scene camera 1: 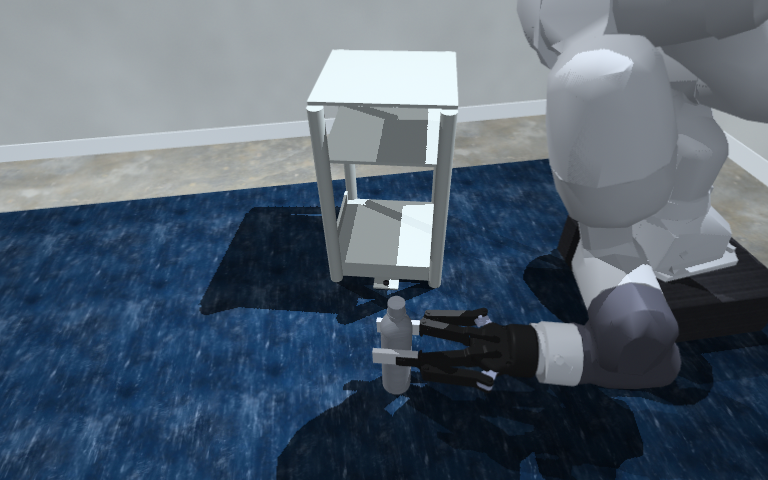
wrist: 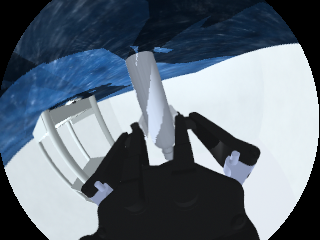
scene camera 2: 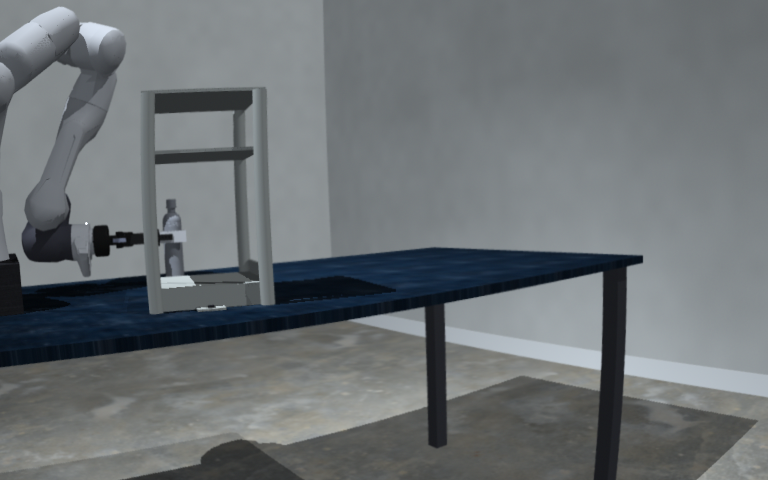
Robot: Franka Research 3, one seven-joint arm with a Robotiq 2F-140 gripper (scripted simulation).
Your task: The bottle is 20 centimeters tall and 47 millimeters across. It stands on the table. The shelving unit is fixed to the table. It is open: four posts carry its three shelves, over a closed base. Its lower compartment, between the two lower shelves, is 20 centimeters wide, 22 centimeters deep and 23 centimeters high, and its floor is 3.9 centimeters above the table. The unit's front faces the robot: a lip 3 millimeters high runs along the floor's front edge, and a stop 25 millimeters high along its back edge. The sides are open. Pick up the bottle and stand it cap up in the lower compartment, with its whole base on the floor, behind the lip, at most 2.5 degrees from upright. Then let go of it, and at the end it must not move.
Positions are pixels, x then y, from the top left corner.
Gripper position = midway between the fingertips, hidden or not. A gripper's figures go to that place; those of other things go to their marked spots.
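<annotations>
My gripper (scene camera 1: 375, 339), 70 cm from the lens. White shelving unit (scene camera 1: 390, 240), 96 cm from the lens. Grey bottle (scene camera 1: 396, 327), 64 cm from the lens. Grey bottle and white shelving unit: marked spots 35 cm apart.
</annotations>
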